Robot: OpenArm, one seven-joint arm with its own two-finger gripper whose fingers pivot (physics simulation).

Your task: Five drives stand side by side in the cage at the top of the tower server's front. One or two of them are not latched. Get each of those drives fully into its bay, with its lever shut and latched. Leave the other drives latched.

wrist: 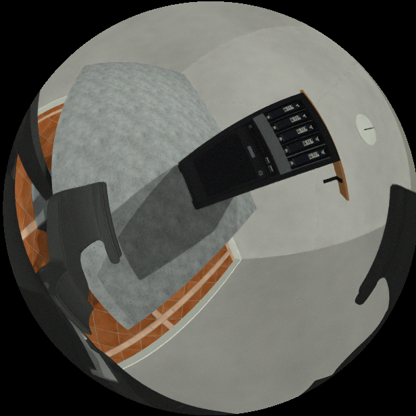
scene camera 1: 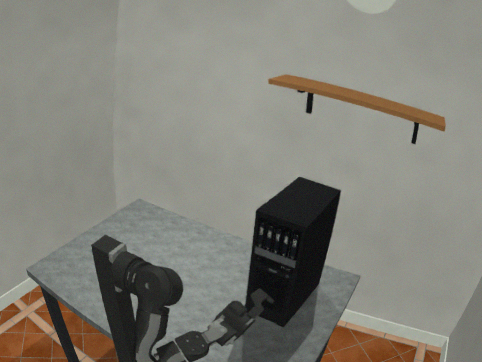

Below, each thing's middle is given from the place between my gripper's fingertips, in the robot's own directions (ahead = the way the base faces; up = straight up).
Right now the black tower server (scene camera 1: 309, 207) is 450 mm ahead of my hand, 30 mm to the left of it and 90 mm below it.
